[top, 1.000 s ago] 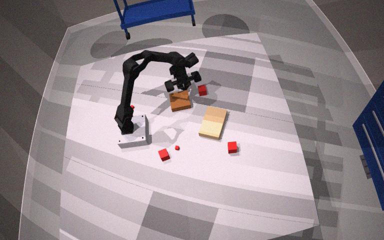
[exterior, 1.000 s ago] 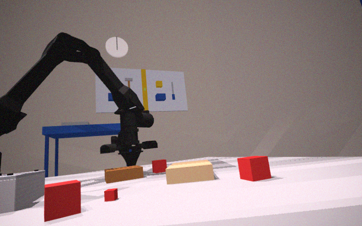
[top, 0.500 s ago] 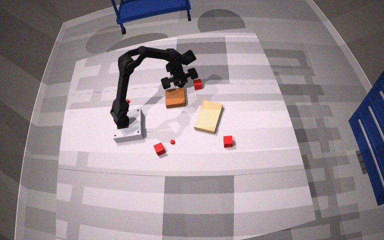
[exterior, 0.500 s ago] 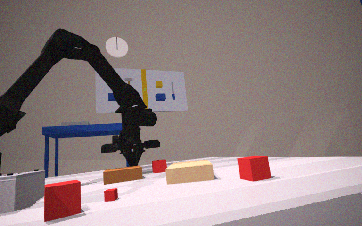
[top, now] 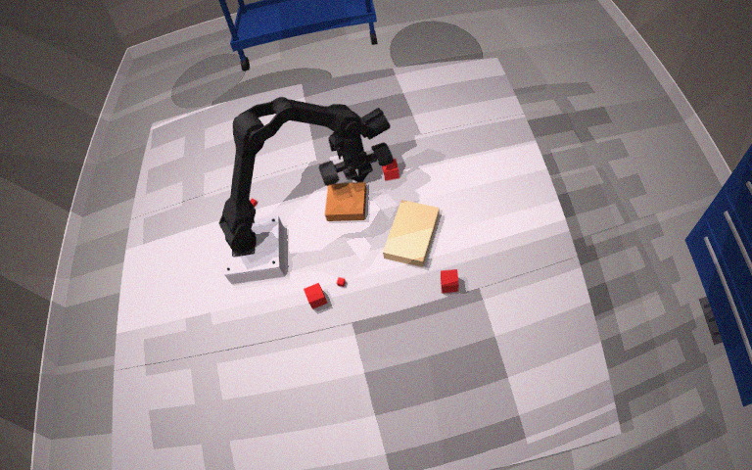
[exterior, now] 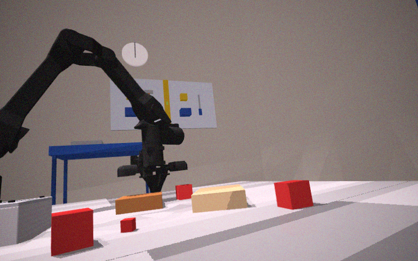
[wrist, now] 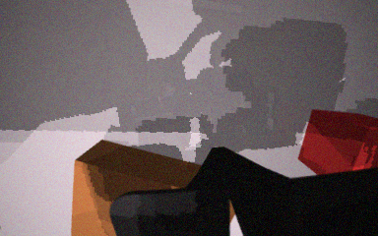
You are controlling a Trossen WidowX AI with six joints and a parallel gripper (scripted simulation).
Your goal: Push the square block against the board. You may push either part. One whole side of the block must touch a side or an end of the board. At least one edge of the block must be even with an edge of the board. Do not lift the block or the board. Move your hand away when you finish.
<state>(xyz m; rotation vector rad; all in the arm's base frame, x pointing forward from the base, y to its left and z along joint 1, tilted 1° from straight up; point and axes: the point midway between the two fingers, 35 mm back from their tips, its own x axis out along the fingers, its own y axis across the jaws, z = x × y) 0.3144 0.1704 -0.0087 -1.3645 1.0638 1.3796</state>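
The square block is 60 mm to the right of my gripper tip, 40 mm behind it and 10 mm above it. Round my gripper tip: tan board 190 mm to the right, 110 mm ahead, 10 mm above.
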